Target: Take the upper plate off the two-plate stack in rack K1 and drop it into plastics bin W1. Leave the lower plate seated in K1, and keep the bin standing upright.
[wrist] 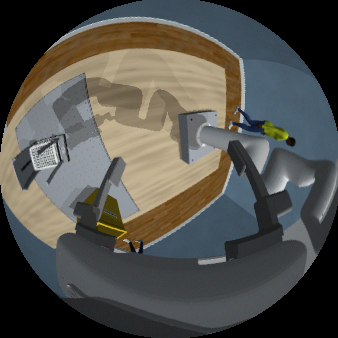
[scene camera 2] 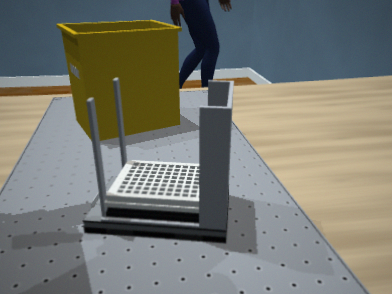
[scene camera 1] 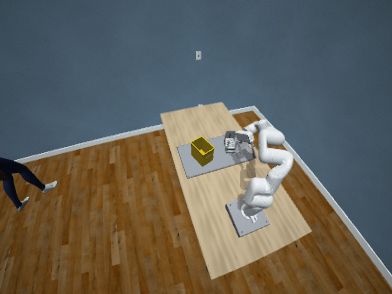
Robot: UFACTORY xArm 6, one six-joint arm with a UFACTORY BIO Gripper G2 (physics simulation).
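Where they show: end effector, tool point: (wrist: 170, 164) (scene camera 1: 246, 153); arm's base, origin of the base link: (wrist: 203, 133) (scene camera 1: 248, 211).
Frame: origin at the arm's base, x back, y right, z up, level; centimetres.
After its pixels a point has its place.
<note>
Rack K1 (scene camera 1: 230, 134) {z 6.0, x -71.2, y 19.9 cm} (scene camera 2: 215, 165) {z 5.0, x -68.9, y 23.7 cm} (wrist: 25, 167) has a tall grey wall on one side and two thin posts on the other. The white gridded upper plate (scene camera 2: 160, 180) {z 0.0, x -64.1, y 17.2 cm} (wrist: 44, 156) {z 0.1, x -64.4, y 16.8 cm} lies flat in it. The rim of the lower plate (scene camera 2: 155, 206) {z -0.7, x -63.1, y 21.2 cm} shows directly under it. Yellow bin W1 (scene camera 1: 202, 155) {z 10.9, x -52.9, y -17.1 cm} (scene camera 2: 130, 85) {z 4.6, x -62.4, y -7.9 cm} (wrist: 116, 220) {z 9.3, x -52.5, y -14.1 cm} stands upright beside the rack, open at the top; its inside is mostly hidden. My gripper (wrist: 177, 155) {z 24.6, x -34.0, y 10.8 cm} is open and empty, its fingers wide apart. In the scene camera 1 view it is small, close to the rack; its height is hard to tell. It does not show in the scene camera 2 view.
The rack and bin stand on a grey perforated board (scene camera 1: 187, 167) {z -4.7, x -55.6, y -30.0 cm} (scene camera 2: 280, 252) {z -4.4, x -75.3, y 26.7 cm} on the wooden table (scene camera 1: 200, 200) {z -5.7, x -22.8, y -29.8 cm}. The arm's base plate (scene camera 1: 234, 220) {z 0.1, x 2.2, y -13.4 cm} (wrist: 185, 145) {z -1.2, x -11.2, y -3.4 cm} is at the table's other end. A person (scene camera 1: 20, 175) (scene camera 2: 202, 40) is beyond the table. Another person (wrist: 275, 131) shows in the wrist view.
</note>
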